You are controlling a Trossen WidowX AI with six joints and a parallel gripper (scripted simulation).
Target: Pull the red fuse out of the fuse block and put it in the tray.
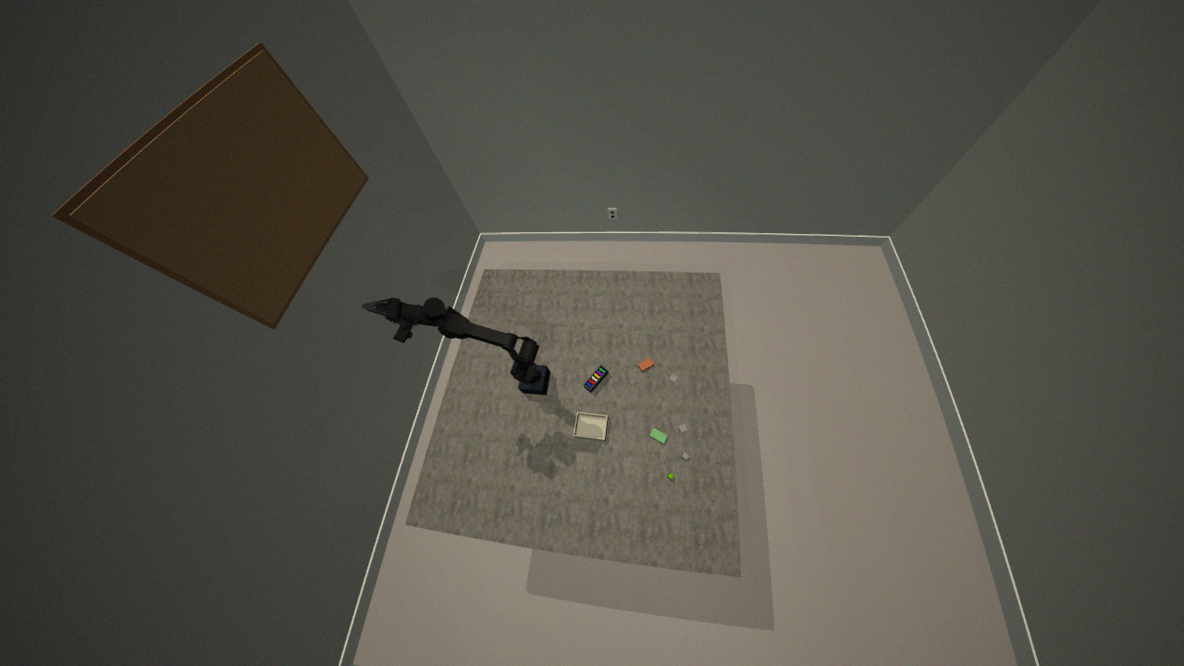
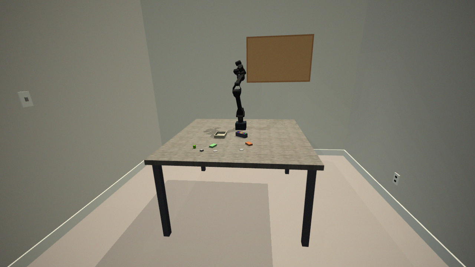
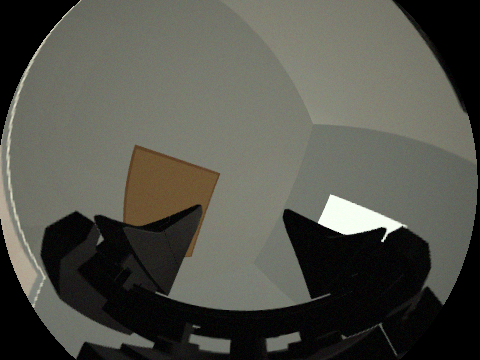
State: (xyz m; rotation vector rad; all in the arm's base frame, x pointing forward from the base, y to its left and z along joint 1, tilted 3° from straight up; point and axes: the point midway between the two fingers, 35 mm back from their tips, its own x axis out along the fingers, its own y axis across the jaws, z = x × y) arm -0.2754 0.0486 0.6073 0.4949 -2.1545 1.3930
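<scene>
The red fuse lies 670 mm below my gripper tip, 580 mm ahead of it and 70 mm to the right of it. Round my gripper tip: orange block (830 mm ahead, 680 mm below); then green block (840 mm ahead, 680 mm below, 320 mm to the right); then tray (690 mm below, 560 mm ahead, 250 mm to the right).
</scene>
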